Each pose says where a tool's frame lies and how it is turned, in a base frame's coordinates. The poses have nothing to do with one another.
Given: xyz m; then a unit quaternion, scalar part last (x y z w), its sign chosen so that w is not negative.
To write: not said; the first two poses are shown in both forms.
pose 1, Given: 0.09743 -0.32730 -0.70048 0.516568 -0.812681 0.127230 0.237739
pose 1, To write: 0.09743 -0.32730 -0.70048 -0.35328 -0.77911 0.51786 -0.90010 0.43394 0.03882
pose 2, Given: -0.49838 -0.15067 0.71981 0.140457 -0.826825 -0.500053 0.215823
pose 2, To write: -0.49838 -0.15067 0.71981 -0.86738 -0.44811 0.21642 -0.01642 0.46044 0.88754
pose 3, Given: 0.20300 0.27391 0.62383 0.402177 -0.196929 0.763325 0.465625
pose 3, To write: 0.20300 0.27391 0.62383 -0.24289 0.55245 0.79737 -0.86925 -0.48882 0.07389
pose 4, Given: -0.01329 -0.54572 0.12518 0.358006 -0.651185 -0.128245 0.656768
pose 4, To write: -0.01329 -0.54572 0.12518 0.11902 -0.63471 0.76353 -0.29780 0.71077 0.63728
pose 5, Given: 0.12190 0.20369 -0.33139 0.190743 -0.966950 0.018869 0.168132
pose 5, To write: 0.12190 0.20369 -0.33139 -0.87070 -0.36253 0.33235 -0.37522 0.92652 0.02765
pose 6, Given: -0.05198 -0.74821 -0.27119 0.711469 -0.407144 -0.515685 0.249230
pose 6, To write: -0.05198 -0.74821 -0.27119 0.13661 -0.83639 -0.53084 -0.32229 -0.54424 0.77455
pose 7, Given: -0.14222 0.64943 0.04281 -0.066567 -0.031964 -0.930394 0.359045
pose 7, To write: -0.14222 0.64943 0.04281 -0.73331 -0.66385 0.14682 0.67236 -0.74013 0.01168
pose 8, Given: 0.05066 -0.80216 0.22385 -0.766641 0.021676 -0.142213 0.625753
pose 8, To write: 0.05066 -0.80216 0.22385 0.95861 -0.21122 0.19093 0.14475 -0.21593 -0.96562
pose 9, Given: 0.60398 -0.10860 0.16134 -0.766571 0.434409 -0.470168 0.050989
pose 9, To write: 0.60398 -0.10860 0.16134 0.18046 -0.71396 0.67653 -0.61806 -0.61738 -0.48666
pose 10, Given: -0.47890 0.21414 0.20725 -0.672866 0.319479 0.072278 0.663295
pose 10, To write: -0.47890 0.21414 0.20725 0.78542 -0.33405 -0.52108 -0.52582 0.08405 -0.84643
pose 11, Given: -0.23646 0.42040 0.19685 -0.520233 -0.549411 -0.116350 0.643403
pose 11, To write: -0.23646 0.42040 0.19685 0.36922 0.42192 0.82804 0.72136 0.43164 -0.54159
